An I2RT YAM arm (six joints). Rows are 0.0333 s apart.
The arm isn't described. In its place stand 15 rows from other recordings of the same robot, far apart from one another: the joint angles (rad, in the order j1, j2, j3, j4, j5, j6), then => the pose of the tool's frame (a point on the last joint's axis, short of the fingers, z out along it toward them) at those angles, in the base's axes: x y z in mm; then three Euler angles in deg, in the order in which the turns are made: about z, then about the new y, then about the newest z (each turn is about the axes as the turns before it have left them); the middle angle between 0 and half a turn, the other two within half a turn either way.
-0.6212 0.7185 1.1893 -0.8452 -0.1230 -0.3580 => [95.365 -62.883 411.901 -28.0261 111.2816 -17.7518]
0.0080 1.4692 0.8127 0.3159 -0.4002 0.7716 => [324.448 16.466 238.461 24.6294 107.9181 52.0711]
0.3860 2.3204 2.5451 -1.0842 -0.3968 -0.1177 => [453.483 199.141 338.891 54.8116 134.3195 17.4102]
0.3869 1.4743 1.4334 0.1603 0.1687 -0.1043 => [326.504 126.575 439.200 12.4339 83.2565 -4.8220]
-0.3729 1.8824 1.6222 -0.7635 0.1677 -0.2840 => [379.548 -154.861 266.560 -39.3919 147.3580 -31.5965]
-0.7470 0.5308 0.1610 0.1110 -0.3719 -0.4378 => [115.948 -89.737 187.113 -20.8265 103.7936 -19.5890]
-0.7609 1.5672 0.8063 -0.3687 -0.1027 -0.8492 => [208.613 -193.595 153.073 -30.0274 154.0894 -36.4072]
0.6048 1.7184 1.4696 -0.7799 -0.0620 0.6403 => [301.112 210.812 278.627 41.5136 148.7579 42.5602]
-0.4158 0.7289 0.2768 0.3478 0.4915 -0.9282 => [152.834 -85.849 225.309 -52.1146 95.2664 -56.0103]
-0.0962 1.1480 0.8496 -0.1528 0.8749 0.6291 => [246.838 -51.268 297.357 -58.5795 106.2326 15.6460]
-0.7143 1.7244 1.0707 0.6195 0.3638 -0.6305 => [292.847 -270.674 269.364 -61.7817 91.8312 -36.8225]
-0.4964 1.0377 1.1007 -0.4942 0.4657 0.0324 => [188.201 -120.117 371.950 -57.3933 111.9286 -9.8164]
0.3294 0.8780 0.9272 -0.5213 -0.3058 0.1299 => [175.634 71.368 339.526 38.3915 115.7000 16.1820]
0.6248 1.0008 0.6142 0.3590 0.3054 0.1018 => [196.855 128.771 295.981 18.2940 91.5082 5.3571]
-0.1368 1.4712 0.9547 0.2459 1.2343 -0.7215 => [311.490 -76.800 284.453 -79.2106 95.0636 -56.0122]
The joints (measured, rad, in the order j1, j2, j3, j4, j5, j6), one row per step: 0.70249 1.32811 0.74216 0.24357 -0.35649 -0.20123; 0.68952 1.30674 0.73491 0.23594 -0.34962 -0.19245; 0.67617 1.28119 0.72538 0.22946 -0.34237 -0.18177; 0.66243 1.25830 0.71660 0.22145 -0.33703 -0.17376; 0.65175 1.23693 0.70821 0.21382 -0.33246 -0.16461; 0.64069 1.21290 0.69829 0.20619 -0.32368 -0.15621; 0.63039 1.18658 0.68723 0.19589 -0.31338 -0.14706; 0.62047 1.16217 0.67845 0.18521 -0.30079 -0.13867; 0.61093 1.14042 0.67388 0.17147 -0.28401 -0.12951; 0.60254 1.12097 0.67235 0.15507 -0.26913 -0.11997; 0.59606 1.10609 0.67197 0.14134 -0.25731 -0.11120
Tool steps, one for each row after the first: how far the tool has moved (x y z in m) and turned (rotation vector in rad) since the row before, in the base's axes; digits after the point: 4 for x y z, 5 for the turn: -0.0003 -0.0055 0.0026 0.00642 0.00087 -0.02219; -0.0010 -0.0061 0.0029 0.00928 -0.00008 -0.02347; -0.0008 -0.0058 0.0022 0.00641 0.00070 -0.02120; -0.0013 -0.0050 0.0019 0.00680 0.00229 -0.01772; -0.0016 -0.0054 0.0019 0.00617 -0.00008 -0.02186; -0.0022 -0.0055 0.0017 0.00542 0.00139 -0.02274; -0.0019 -0.0052 0.0018 0.00458 0.00033 -0.02431; -0.0014 -0.0047 0.0022 0.00330 0.00136 -0.02815; -0.0013 -0.0041 0.0023 0.00305 0.00344 -0.02529; -0.0010 -0.0032 0.0019 0.00302 0.00389 -0.02024
